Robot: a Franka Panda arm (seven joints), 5 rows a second.
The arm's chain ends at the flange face. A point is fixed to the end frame.
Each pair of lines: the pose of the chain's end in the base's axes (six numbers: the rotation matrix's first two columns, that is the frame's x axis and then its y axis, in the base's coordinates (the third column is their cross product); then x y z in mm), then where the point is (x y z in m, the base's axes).
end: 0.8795 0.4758 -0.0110 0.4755 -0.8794 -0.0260 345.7 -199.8 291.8
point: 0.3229 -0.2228 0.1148
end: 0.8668 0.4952 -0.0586 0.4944 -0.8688 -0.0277 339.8 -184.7 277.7
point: 0.3101 -0.2121 0.1024
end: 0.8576 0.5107 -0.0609 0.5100 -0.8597 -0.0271 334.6 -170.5 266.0
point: 0.3052 -0.1987 0.0908
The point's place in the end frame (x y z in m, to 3 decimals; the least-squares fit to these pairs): -0.029 0.014 0.177
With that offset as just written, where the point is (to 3 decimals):
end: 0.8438 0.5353 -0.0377 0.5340 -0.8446 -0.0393 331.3 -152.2 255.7
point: 0.305 -0.177 0.080
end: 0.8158 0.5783 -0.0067 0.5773 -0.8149 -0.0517 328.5 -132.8 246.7
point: 0.307 -0.154 0.069
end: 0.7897 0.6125 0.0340 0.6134 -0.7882 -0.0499 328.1 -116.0 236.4
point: 0.313 -0.134 0.058
